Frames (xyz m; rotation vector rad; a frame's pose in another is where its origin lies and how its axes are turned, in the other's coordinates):
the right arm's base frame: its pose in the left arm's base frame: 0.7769 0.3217 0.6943 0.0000 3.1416 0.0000
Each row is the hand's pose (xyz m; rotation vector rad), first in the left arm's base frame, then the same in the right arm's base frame.
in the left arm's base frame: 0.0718 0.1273 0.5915 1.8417 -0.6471 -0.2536
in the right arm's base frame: 0.7051 -0.1944 0.1028 -0.2886 1.4887 -2.0959
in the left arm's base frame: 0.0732 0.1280 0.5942 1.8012 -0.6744 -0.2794
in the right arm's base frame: 0.7037 -0.1937 0.1001 -0.3173 1.5068 -2.0454
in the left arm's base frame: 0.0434 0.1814 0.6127 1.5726 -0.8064 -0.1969
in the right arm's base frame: 0.7335 -0.1403 0.0816 -0.2225 1.6305 -1.7770
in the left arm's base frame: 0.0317 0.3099 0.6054 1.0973 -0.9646 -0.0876
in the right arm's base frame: 0.7452 -0.0118 0.0889 -0.0993 1.8475 -1.2441
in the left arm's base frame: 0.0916 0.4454 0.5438 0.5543 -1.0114 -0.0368
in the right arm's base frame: 0.6853 0.1237 0.1505 -0.0425 2.0465 -0.6398
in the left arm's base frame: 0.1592 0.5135 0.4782 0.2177 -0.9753 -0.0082
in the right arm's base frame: 0.6177 0.1918 0.2161 -0.0096 2.1532 -0.2561
